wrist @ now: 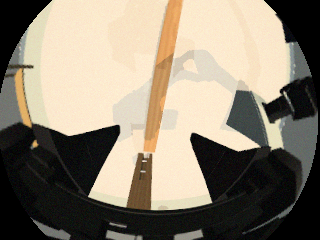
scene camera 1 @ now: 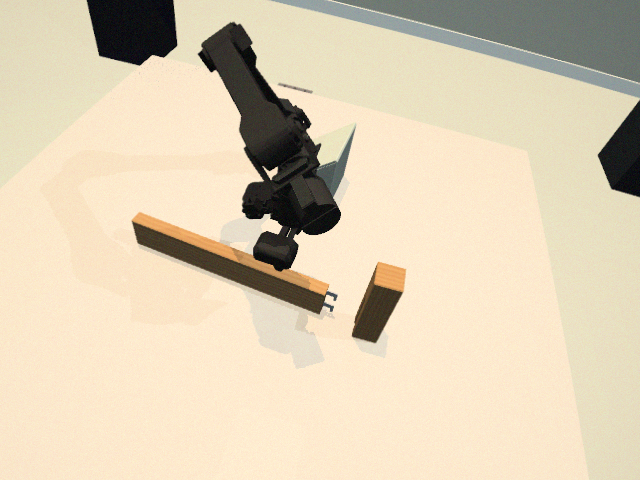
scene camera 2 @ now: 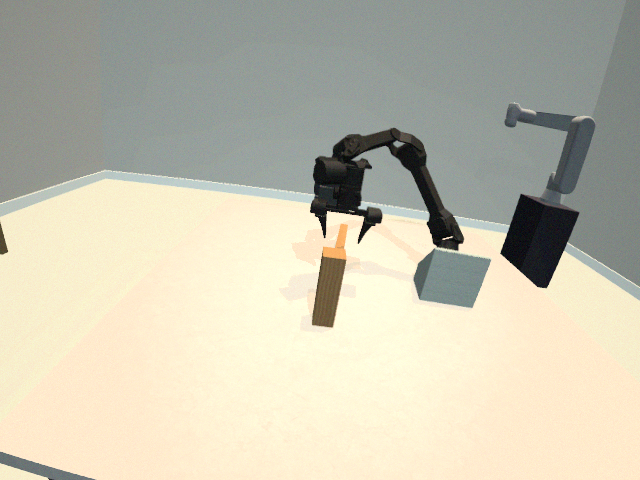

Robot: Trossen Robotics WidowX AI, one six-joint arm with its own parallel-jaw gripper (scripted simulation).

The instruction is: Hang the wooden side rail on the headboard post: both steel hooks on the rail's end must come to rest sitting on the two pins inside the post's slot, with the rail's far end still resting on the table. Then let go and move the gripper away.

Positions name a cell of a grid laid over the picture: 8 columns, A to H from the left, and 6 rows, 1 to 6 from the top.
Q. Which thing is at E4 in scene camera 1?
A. A headboard post.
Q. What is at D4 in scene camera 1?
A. A wooden side rail.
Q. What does my gripper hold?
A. Nothing.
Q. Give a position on a headboard post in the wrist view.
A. At D5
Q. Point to a headboard post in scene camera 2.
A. At E4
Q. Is my gripper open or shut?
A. Open.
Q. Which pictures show my gripper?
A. The wrist view, scene camera 1 and scene camera 2: all of them.
